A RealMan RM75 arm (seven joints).
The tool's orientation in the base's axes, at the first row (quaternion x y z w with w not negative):
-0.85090, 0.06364, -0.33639, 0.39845
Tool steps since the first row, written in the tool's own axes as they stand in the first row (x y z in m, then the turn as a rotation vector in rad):
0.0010, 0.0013, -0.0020, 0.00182, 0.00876, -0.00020
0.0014, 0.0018, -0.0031, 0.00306, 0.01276, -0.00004
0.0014, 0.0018, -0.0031, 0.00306, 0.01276, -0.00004
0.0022, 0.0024, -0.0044, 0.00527, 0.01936, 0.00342
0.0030, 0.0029, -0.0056, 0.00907, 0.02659, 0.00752
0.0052, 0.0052, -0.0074, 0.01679, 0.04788, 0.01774
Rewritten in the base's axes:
-0.0003, -0.0025, 0.0005, 0.00267, -0.00672, -0.00527
-0.0006, -0.0037, 0.0008, 0.00436, -0.00978, -0.00758
-0.0006, -0.0037, 0.0008, 0.00436, -0.00978, -0.00758
-0.0007, -0.0052, 0.0014, 0.00926, -0.01287, -0.01277
-0.0007, -0.0066, 0.0020, 0.01588, -0.01657, -0.01787
0.0002, -0.0102, 0.0023, 0.03156, -0.02734, -0.03385

